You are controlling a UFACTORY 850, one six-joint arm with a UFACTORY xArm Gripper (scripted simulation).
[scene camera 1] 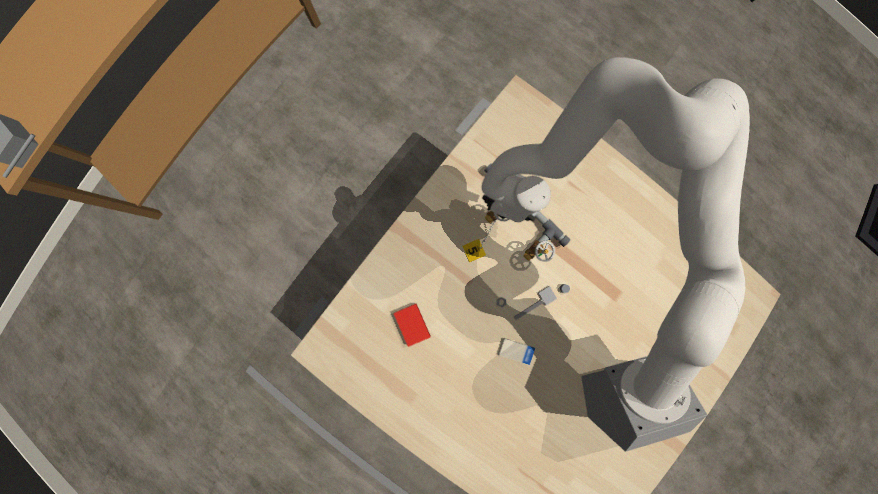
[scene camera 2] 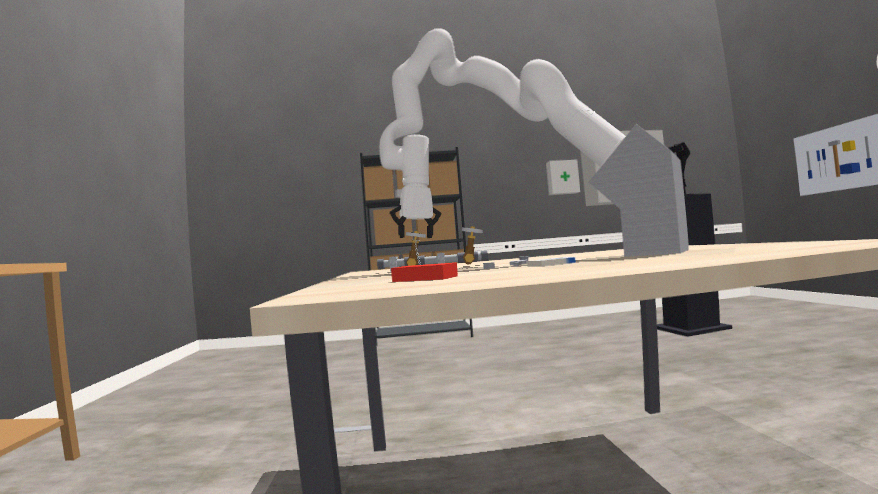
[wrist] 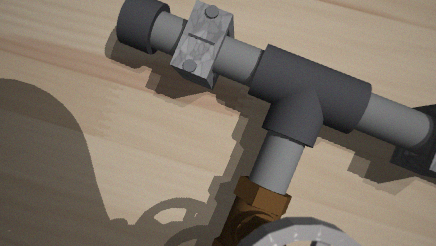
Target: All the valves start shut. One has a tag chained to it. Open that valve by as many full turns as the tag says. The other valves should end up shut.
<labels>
A red block shows in scene camera 1 and in scene camera 2; in the wrist view it is out of frame. One and the same spot on the red block: (scene camera 1: 412, 325) is (scene camera 2: 422, 265).
</labels>
